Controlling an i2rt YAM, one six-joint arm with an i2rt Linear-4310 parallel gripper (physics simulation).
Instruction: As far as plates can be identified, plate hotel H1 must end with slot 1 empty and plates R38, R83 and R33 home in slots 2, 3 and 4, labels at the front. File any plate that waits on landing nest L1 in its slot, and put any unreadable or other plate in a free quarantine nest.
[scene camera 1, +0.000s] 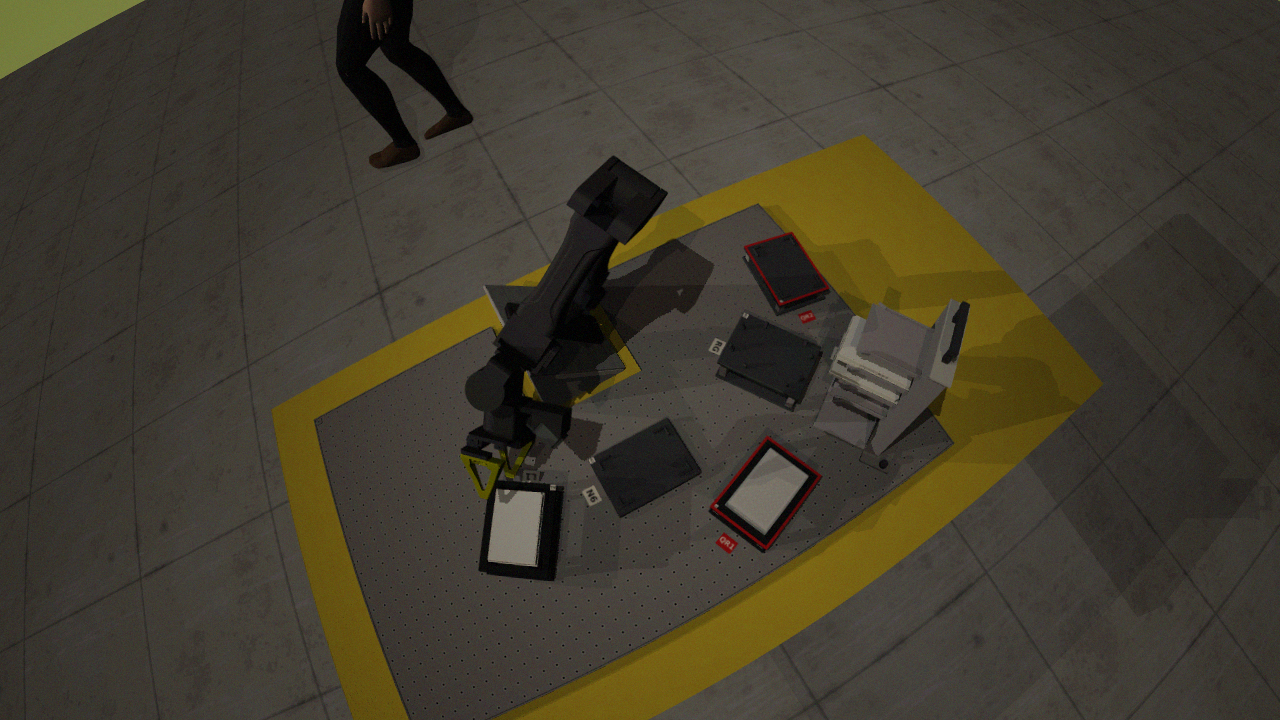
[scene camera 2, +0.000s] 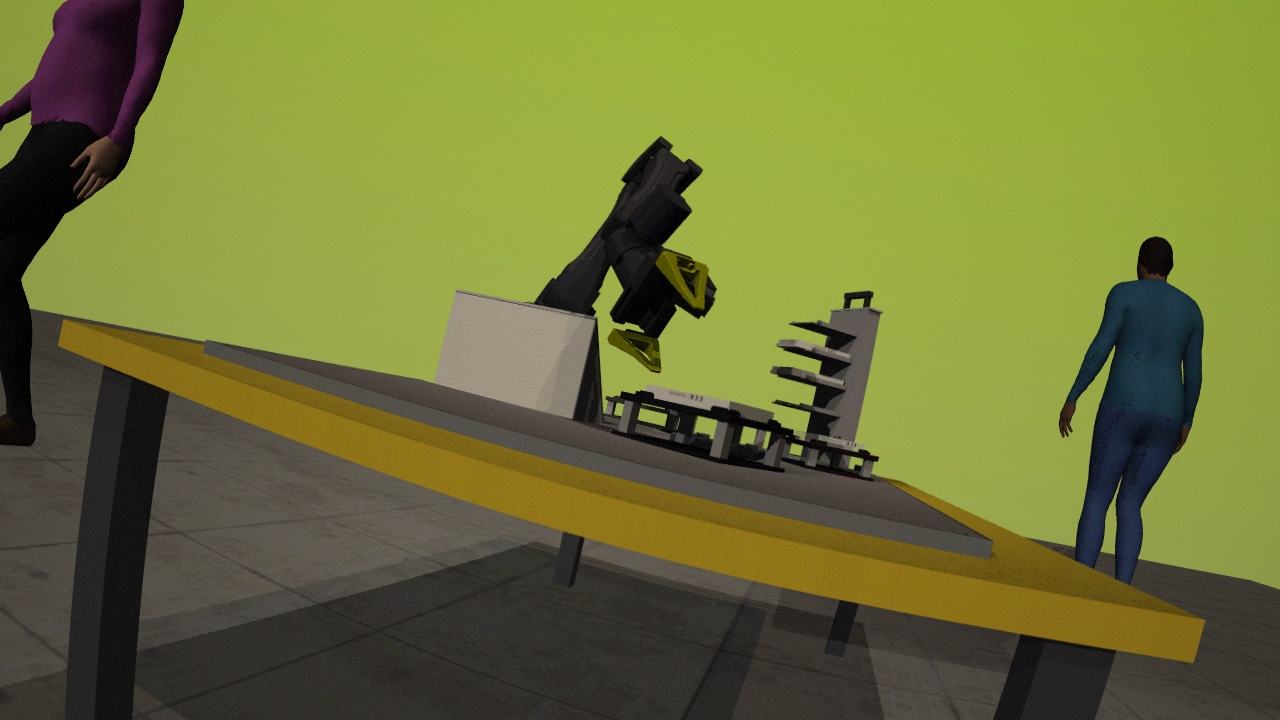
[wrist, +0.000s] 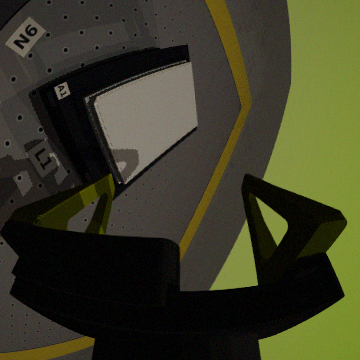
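Pixels of known places: gripper, fingertip midpoint: (scene camera 1: 497, 487) (scene camera 2: 677, 341) (wrist: 177, 180); arm's base, origin of the base link: (scene camera 2: 531, 357).
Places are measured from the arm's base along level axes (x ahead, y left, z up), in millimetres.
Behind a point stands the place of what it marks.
Observation:
My gripper (scene camera 1: 499, 486) @(x 281, y -182, z 49 mm) (scene camera 2: 680, 341) @(x 281, y -182, z 49 mm) (wrist: 177, 180) @(x 281, y -182, z 49 mm) is open and empty, above and to one side of landing nest L1. A white plate (scene camera 1: 516, 528) @(x 340, y -184, z -7 mm) (scene camera 2: 711, 402) @(x 352, y -238, z -12 mm) (wrist: 147, 110) @(x 326, y -169, z -7 mm) lies on the black nest L1 (scene camera 1: 552, 555) @(x 391, y -150, z -66 mm) (wrist: 67, 120) @(x 276, y -122, z -21 mm); its edge markings are too small to read. Plate hotel H1 (scene camera 1: 926, 394) @(x 452, y 449, z 197 mm) (scene camera 2: 857, 376) @(x 443, y 442, z 110 mm) stands upright at the far side. White plates show on its two middle shelves (scene camera 2: 814, 349) @(x 355, y 398, z 139 mm) (scene camera 2: 810, 377) @(x 357, y 402, z 87 mm); the top and bottom shelves look bare. Another white plate (scene camera 1: 768, 490) @(x 438, y 227, z -17 mm) (scene camera 2: 836, 441) @(x 455, y 168, z -21 mm) lies on red-rimmed quarantine nest QR1 (scene camera 1: 725, 510) @(x 437, y 150, z -31 mm). Red-rimmed nest QR2 (scene camera 1: 785, 268) @(x 38, y 483, z -31 mm) is empty.
Dark nest N6 (scene camera 1: 646, 467) @(x 305, y 60, z -59 mm) stands between L1 and QR1, and a dark nest tagged RG (scene camera 1: 769, 358) @(x 219, y 340, z -11 mm) stands near the hotel; both are bare. The arm's base housing (scene camera 2: 514, 353) @(x 19, y -86, z -2 mm) stands at the table edge. People stand beyond the yellow table border (scene camera 1: 895, 205).

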